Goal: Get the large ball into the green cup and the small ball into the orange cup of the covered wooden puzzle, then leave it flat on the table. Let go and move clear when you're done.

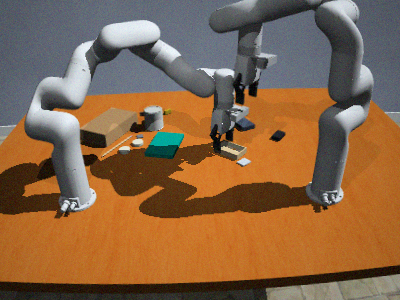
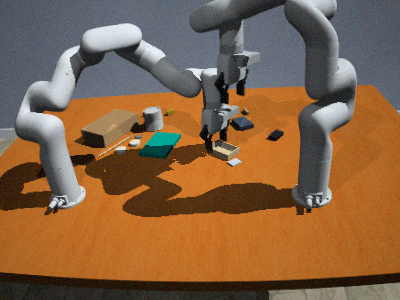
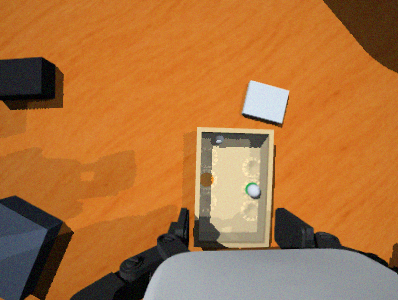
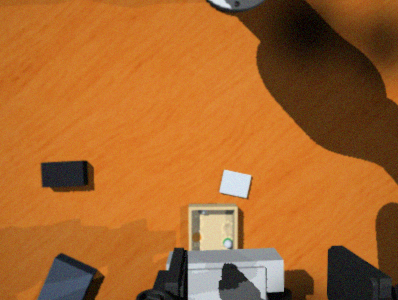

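Where they show: left gripper, fingertip midpoint: [image 1: 223, 144] [image 2: 216, 144] [image 3: 232, 224]; right gripper, fingertip midpoint: [image 1: 246, 99] [image 2: 232, 99] [image 4: 257, 273]; left arm's base, link origin: [image 1: 77, 199] [image 2: 68, 197]; right arm's base, link origin: [image 1: 324, 193] [image 2: 311, 195].
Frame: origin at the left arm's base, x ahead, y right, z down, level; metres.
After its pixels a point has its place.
The wooden puzzle [image 1: 229, 155] {y 0.491, x 0.288, z -0.009 m} [image 2: 223, 156] {y 0.501, x 0.281, z -0.009 m} [image 3: 235, 131] {y 0.535, x 0.300, z -0.022 m} [image 4: 212, 206] {y 0.538, x 0.299, z -0.019 m} lies flat on the table under a clear cover. The large ball [image 3: 253, 190] {y 0.479, x 0.311, z -0.014 m} [image 4: 228, 244] {y 0.478, x 0.310, z -0.014 m} sits at the green cup [image 3: 248, 186] {y 0.487, x 0.315, z -0.019 m}, whose ring shows beside it. The small ball [image 3: 219, 139] {y 0.536, x 0.314, z -0.012 m} is in the shaded corner by the far end wall, apart from the orange cup [image 3: 206, 179] {y 0.512, x 0.344, z -0.019 m} [image 4: 196, 237] {y 0.513, x 0.341, z -0.019 m} at the left wall. My left gripper [image 1: 223, 144] {y 0.465, x 0.345, z -0.021 m} [image 2: 216, 144] {y 0.465, x 0.345, z -0.021 m} [image 3: 232, 224] {y 0.465, x 0.345, z -0.021 m} is open, its fingers astride the puzzle with slim gaps. My right gripper [image 1: 246, 98] {y 0.544, x 0.283, z -0.237 m} [image 2: 233, 98] {y 0.544, x 0.283, z -0.237 m} is open and raised behind the left.
A white tile [image 1: 243, 162] {y 0.543, x 0.247, z -0.006 m} [image 3: 266, 102] {y 0.544, x 0.254, z -0.006 m} lies near the puzzle's end. A dark blue block [image 1: 245, 124] {y 0.555, x 0.526, z -0.018 m} [image 4: 67, 280] {y 0.560, x 0.532, z -0.018 m} and a black block [image 1: 278, 135] {y 0.689, x 0.441, z -0.015 m} [image 4: 64, 174] {y 0.689, x 0.451, z -0.015 m} lie to the right. A teal book [image 1: 165, 144] {y 0.240, x 0.346, z -0.016 m}, a grey can [image 1: 153, 119] {y 0.169, x 0.481, z -0.057 m} and a brown box [image 1: 110, 126] {y 0.000, x 0.412, z -0.057 m} are left.
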